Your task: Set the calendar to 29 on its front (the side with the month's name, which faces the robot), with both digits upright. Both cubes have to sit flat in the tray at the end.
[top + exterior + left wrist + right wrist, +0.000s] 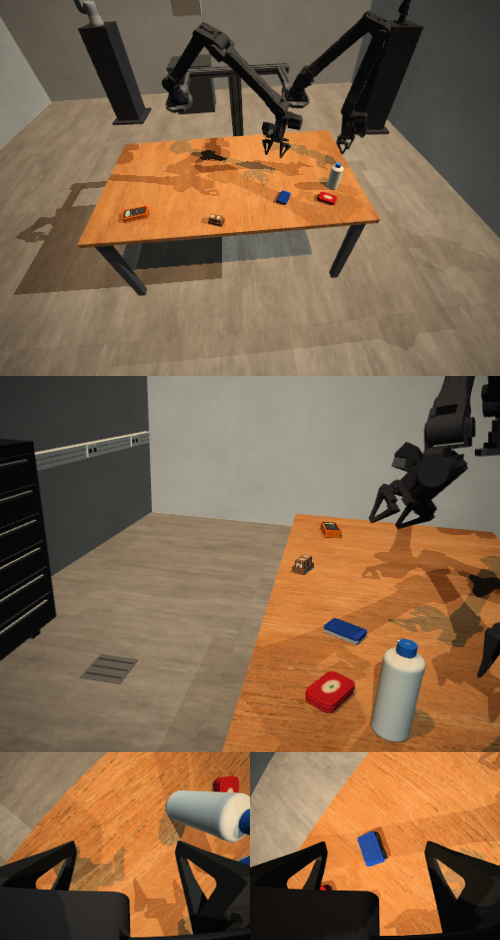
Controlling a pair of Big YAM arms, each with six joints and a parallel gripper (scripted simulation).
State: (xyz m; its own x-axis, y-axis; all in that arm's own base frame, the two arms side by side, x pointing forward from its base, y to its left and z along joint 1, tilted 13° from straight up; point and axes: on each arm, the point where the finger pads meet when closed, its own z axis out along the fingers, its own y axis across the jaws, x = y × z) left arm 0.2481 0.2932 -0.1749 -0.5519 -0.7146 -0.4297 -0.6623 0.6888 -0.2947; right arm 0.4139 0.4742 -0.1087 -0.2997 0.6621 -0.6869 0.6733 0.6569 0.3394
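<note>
Now: the cube 21 cm ahead of my right hand, 29 cm to the right of it and 24 cm below it. From my right hand the other things lie so: white bottle (3 cm behind, 36 cm to the left, 19 cm below); then red tin (9 cm ahead, 30 cm to the left, 25 cm below); then blue block (6 cm ahead, 7 cm to the left, 26 cm below).
</note>
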